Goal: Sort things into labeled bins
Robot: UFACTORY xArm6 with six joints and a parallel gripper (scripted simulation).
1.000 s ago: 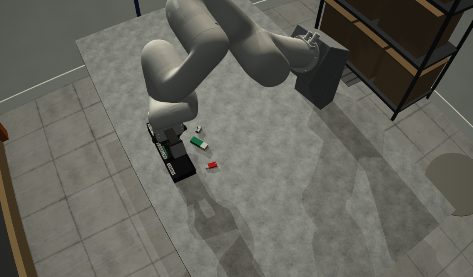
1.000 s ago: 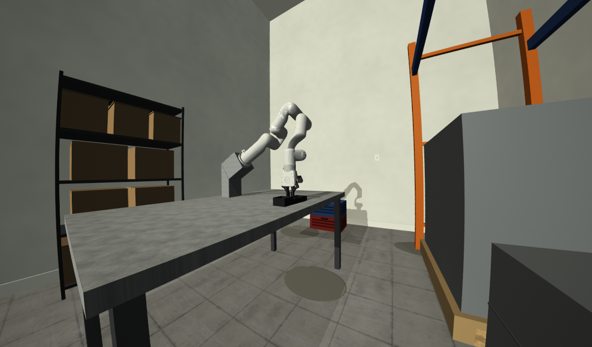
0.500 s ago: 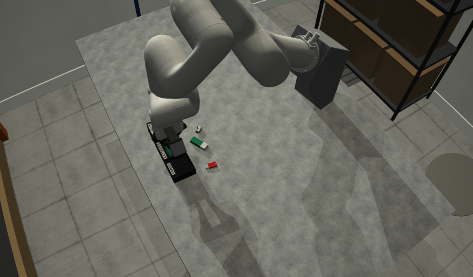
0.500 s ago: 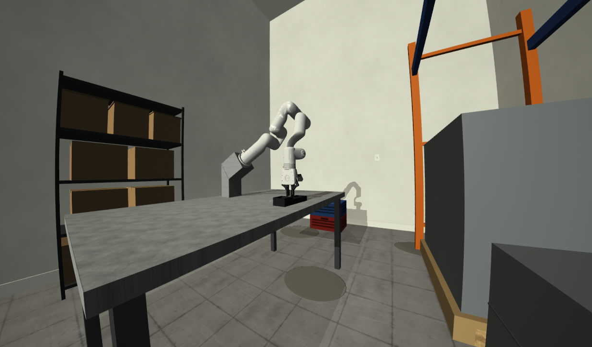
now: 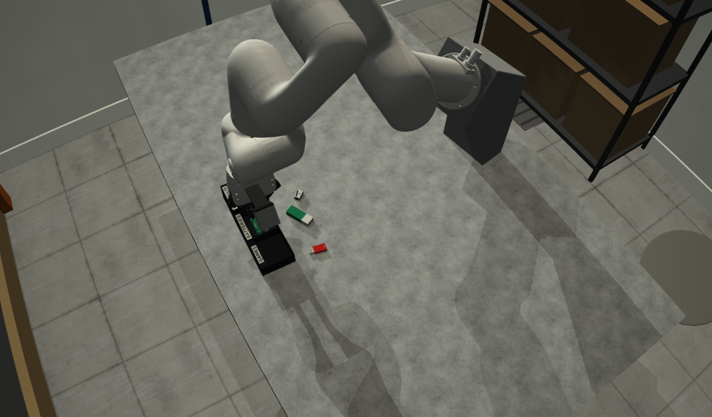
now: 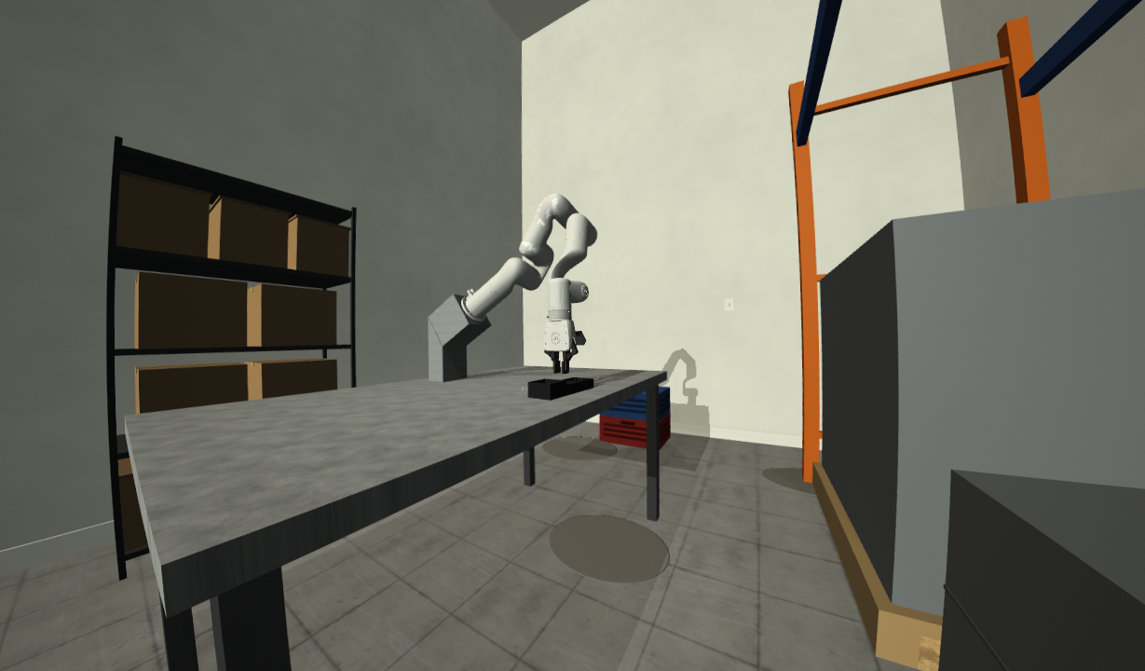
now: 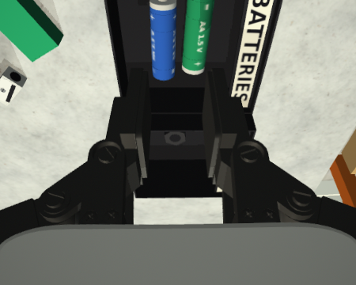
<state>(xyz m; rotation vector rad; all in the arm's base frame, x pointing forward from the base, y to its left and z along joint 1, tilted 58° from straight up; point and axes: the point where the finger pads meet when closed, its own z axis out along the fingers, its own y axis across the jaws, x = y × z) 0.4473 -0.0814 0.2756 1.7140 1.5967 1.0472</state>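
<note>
My gripper is now 6 cm above the black three-compartment bin and 1 cm short of it. Round my hand: black cube (8 cm to the right, 7 cm below); blue battery (7 cm below, 1 cm behind); green battery (7 cm below, 1 cm to the left, 1 cm ahead).
</note>
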